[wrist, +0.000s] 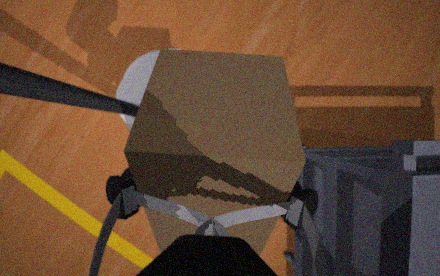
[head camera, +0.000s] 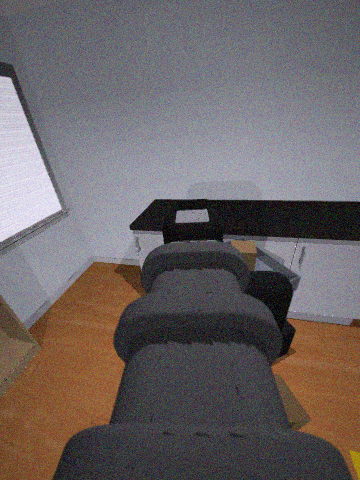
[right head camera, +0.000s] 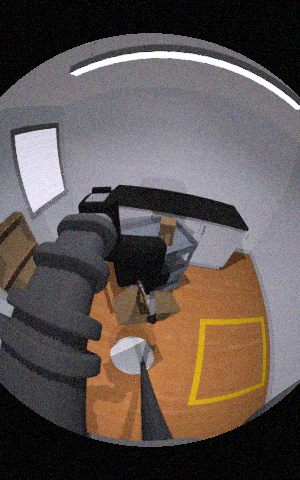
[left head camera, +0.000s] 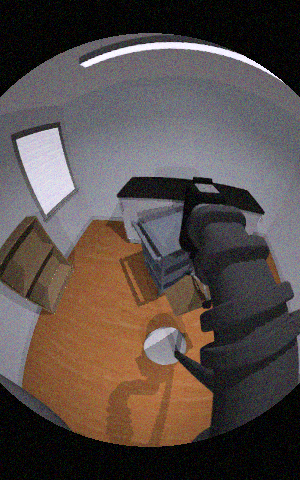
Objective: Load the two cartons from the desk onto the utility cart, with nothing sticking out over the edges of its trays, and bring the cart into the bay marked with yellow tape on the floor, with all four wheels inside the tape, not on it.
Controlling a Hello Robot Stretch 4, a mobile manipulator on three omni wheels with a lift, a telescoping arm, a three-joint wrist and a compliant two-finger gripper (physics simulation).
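Where they show: gripper, fingertip midpoint: [wrist: 210, 189] [right head camera: 145, 304]; robot's base, link origin: [right head camera: 132, 354] [left head camera: 164, 344].
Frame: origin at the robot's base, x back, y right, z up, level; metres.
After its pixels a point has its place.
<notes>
My gripper [wrist: 210, 189] @[x -0.267, y 0.087, z 1.031 m] is shut on a large brown carton [wrist: 220, 100] @[x -0.244, y 0.015, z 1.077 m] [left head camera: 186, 296] @[x -0.233, y 0.028, z 1.085 m] [right head camera: 125, 306] @[x -0.237, y 0.017, z 1.077 m], its fingers on two opposite sides, above the floor. A smaller tan carton [head camera: 244, 251] @[x -0.883, y 0.237, z 0.977 m] [right head camera: 168, 231] @[x -0.871, y 0.249, z 0.912 m] stands upright on the top tray of the blue-grey utility cart [left head camera: 167, 265] @[x -0.754, y 0.039, z 0.444 m] [right head camera: 187, 252] @[x -0.806, y 0.435, z 0.753 m] [wrist: 345, 210] @[x -0.725, y 0.100, z 0.444 m]. The cart stands in front of the desk [head camera: 300, 215] @[x -1.460, y 0.793, z 0.882 m] [left head camera: 150, 187] @[x -1.544, y -0.105, z 0.882 m] [right head camera: 175, 200] @[x -1.523, y 0.410, z 0.882 m], partly hidden by my arm. In the wrist view the cart is right of the held carton, close beside it. The yellow tape bay [right head camera: 232, 321] @[x -0.277, y 1.276, z -0.027 m] [wrist: 60, 198] @[x 0.330, y 0.670, z -0.027 m] is on the floor at the right.
A brown shelf unit [left head camera: 18, 234] @[x -0.681, y -1.409, z 1.032 m] stands at the left under a window [left head camera: 46, 170] @[x -1.622, y -1.532, z 1.368 m]. A round white disc [left head camera: 162, 345] @[x -0.003, y -0.025, z 0.187 m] [right head camera: 127, 355] @[x 0.007, y -0.037, z 0.187 m] with a dark pole [left head camera: 195, 367] [right head camera: 150, 400] shows low in front of me. The right wall runs close beside the bay.
</notes>
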